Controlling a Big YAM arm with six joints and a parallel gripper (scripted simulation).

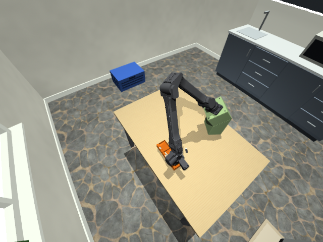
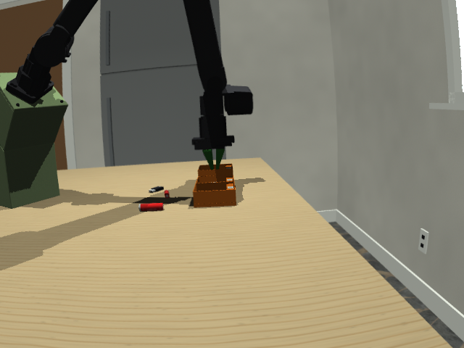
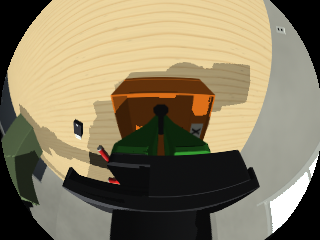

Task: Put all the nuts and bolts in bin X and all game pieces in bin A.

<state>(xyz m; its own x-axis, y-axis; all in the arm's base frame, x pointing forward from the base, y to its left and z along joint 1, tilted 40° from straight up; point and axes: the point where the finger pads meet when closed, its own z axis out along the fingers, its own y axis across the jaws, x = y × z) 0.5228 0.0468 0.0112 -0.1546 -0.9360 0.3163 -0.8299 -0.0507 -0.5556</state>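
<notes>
Now: hand 1 cm to the right of the dark bolt. Round my hand: white domino (1 cm ahead, 10 cm to the right, 2 cm below); orange three-compartment bin tray (1 cm behind, 8 cm to the right, 1 cm below); white die (2 cm behind, 8 cm to the right, 1 cm below).
</notes>
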